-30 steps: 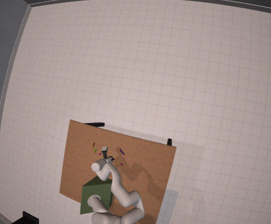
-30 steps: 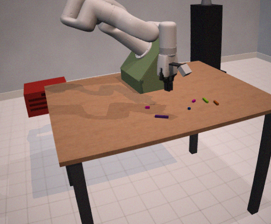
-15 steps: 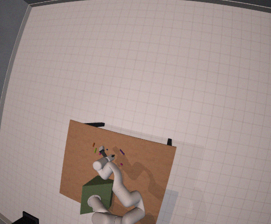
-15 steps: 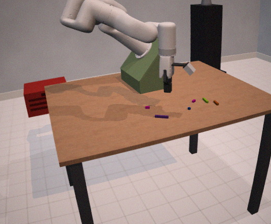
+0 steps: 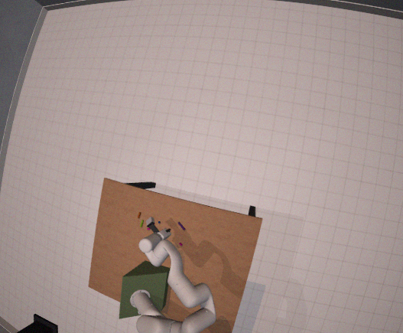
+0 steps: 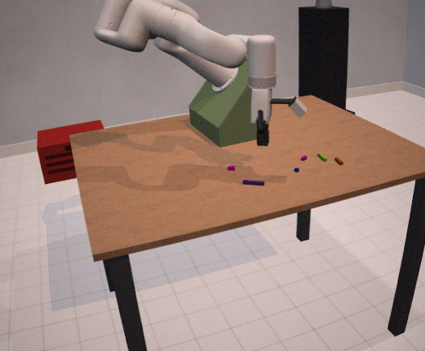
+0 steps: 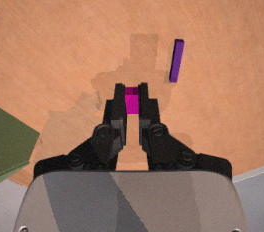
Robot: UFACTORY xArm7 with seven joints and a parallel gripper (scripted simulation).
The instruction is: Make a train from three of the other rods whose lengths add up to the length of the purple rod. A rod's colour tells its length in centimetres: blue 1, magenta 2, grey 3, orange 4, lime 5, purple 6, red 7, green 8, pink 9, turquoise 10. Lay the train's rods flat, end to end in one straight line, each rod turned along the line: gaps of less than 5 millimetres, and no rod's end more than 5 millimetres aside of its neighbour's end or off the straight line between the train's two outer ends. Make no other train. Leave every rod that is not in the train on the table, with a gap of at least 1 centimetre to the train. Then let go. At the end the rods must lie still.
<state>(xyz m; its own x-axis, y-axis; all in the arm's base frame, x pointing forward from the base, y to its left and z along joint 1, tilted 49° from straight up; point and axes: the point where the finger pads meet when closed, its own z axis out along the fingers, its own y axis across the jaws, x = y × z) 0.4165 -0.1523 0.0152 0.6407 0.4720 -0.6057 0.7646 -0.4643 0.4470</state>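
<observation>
Now: the purple rod 12 cm below my hand, 5 cm to the right of it and 3 cm ahead of it. Also, from my hand: blue rod: 12 cm below, 10 cm to the left, 3 cm ahead; then orange rod: 25 cm to the left, 12 cm below, 5 cm ahead; then lime rod: 23 cm to the left, 12 cm below.
</observation>
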